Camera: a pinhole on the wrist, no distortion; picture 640 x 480 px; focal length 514.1 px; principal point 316.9 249.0 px. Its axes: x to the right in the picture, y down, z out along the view. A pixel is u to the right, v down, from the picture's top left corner.
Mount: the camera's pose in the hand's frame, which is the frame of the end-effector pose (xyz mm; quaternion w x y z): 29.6 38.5 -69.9 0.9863 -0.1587 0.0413 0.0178
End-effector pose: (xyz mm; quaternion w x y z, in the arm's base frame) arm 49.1 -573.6 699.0 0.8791 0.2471 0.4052 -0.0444
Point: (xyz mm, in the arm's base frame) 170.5 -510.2 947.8
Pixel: 59.4 370.0
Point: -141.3 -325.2 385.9
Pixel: behind the camera
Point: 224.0 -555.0 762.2
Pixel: 374.5 201.8
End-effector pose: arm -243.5 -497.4 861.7 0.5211 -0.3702 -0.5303 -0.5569
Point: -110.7 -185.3 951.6
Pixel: 245.3 275.9
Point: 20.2 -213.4 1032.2
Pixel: 329.5 450.9
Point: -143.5 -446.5 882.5
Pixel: 126.1 387.4
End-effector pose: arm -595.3 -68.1 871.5 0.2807 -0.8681 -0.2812 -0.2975
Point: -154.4 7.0 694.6
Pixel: 469.8 371.7
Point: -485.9 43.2 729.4
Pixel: 236.4 85.7
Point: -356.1 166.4 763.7
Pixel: 454.0 64.1
